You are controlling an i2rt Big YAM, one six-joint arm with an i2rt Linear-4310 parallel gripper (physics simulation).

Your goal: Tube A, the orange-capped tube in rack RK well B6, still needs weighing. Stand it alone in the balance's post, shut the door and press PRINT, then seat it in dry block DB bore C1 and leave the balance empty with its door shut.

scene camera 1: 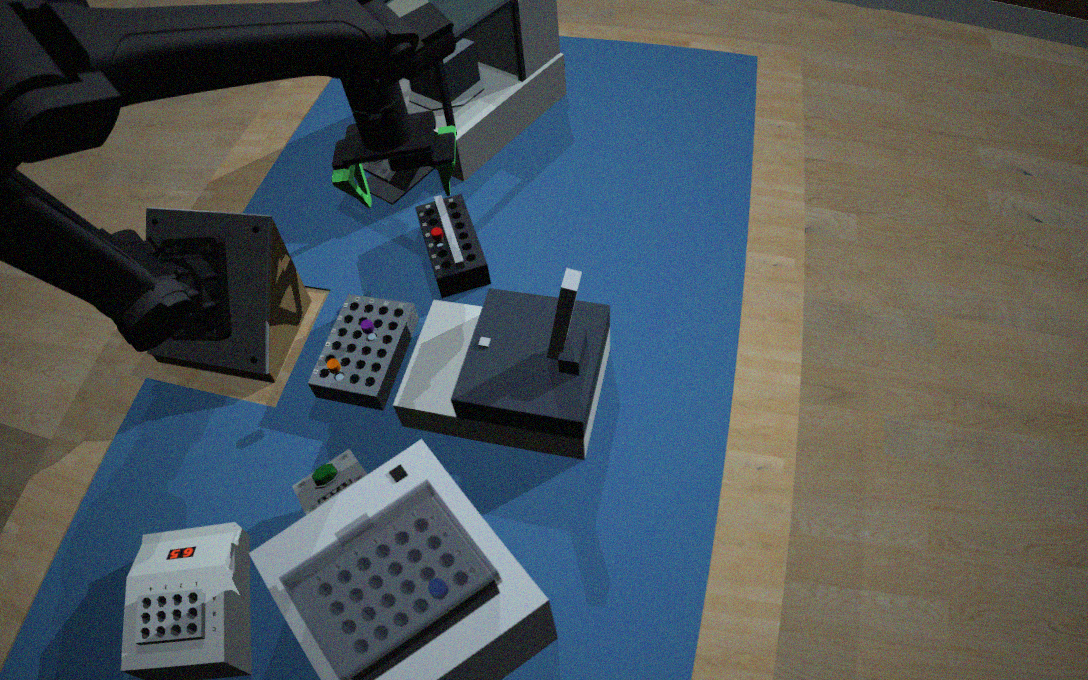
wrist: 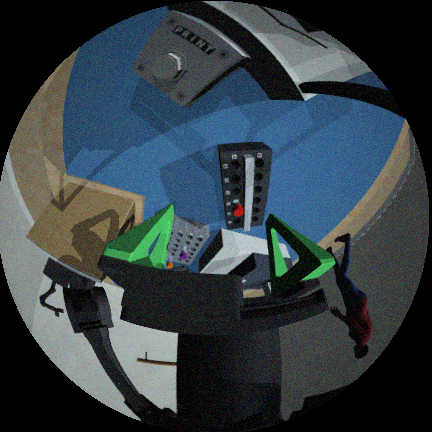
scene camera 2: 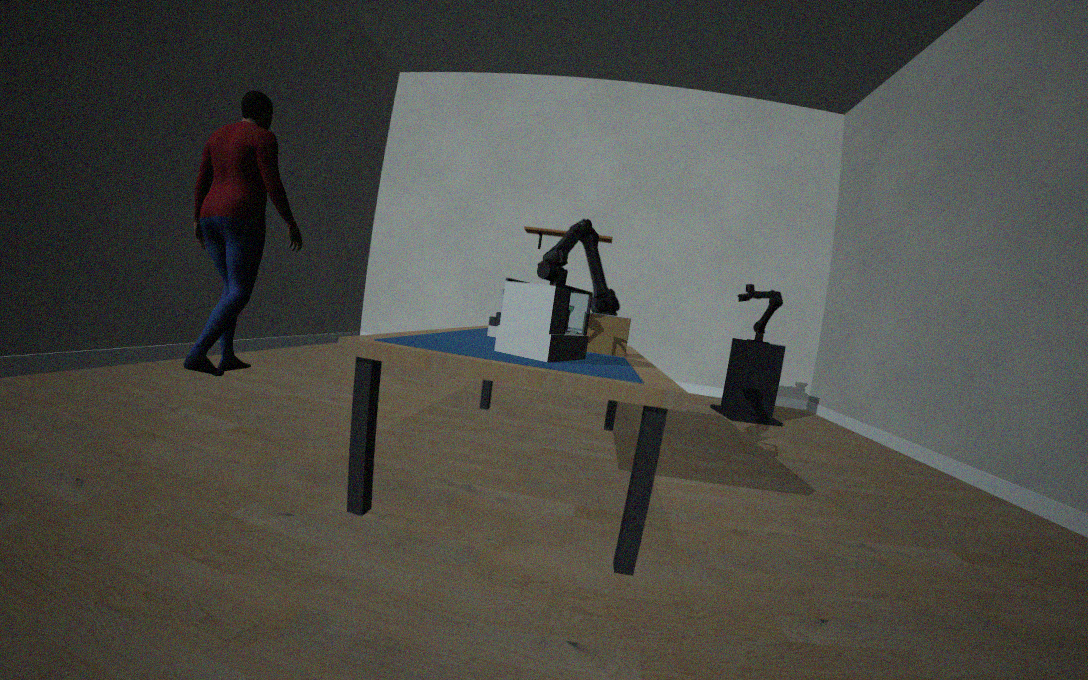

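Where they show: gripper, fingertip midpoint: (scene camera 1: 408, 198) (wrist: 222, 213); arm's base, link origin: (scene camera 1: 199, 287) (wrist: 80, 244) (scene camera 2: 606, 331).
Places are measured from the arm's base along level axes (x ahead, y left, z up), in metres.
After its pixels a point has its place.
Observation:
The orange-capped tube (scene camera 1: 332, 364) @(z -0.034, x 0.187, y -0.068 m) (wrist: 170, 265) @(z -0.036, x 0.190, y -0.063 m) stands in a corner well of the grey rack (scene camera 1: 345, 395) @(z -0.070, x 0.197, y -0.085 m) (wrist: 172, 239) @(z -0.058, x 0.186, y 0.008 m), near a purple-capped tube (scene camera 1: 366, 324) @(z -0.034, x 0.212, y -0.013 m) (wrist: 183, 255) @(z -0.036, x 0.212, y -0.007 m). The balance (scene camera 1: 511, 112) @(z -0.041, x 0.313, y 0.372 m) (scene camera 2: 524, 319) @(z 0.015, x 0.299, y 0.528 m) (wrist: 345, 47) stands at the back of the mat; its post and door position cannot be made out. The PRINT box (wrist: 192, 57) @(z -0.018, x 0.165, y 0.271 m) is beside it, partly hidden by the gripper in scene camera 1. My gripper (scene camera 1: 409, 198) @(z 0.001, x 0.229, y 0.149 m) (wrist: 222, 213) @(z 0.001, x 0.229, y 0.149 m) is open and empty, above the PRINT box and off the grey rack. The dry block (scene camera 1: 160, 659) @(z -0.026, x 0.103, y -0.411 m) with a red display is at the lower left in scene camera 1.
A black rack (scene camera 1: 463, 282) @(z -0.072, x 0.298, y 0.083 m) (wrist: 224, 150) @(z -0.056, x 0.222, y 0.191 m) with a red-capped tube stands between balance and grey rack. Beside the grey rack is a dark-lidded device (scene camera 1: 521, 344) @(z -0.009, x 0.393, y -0.043 m) with an upright handle (scene camera 1: 564, 316) @(z 0.071, x 0.442, y -0.065 m). A white block device (scene camera 1: 525, 605) @(z 0.047, x 0.441, y -0.321 m) and green-button box (scene camera 1: 324, 473) @(z -0.016, x 0.223, y -0.203 m) stand nearer. A person (scene camera 2: 236, 208) is left of the table.

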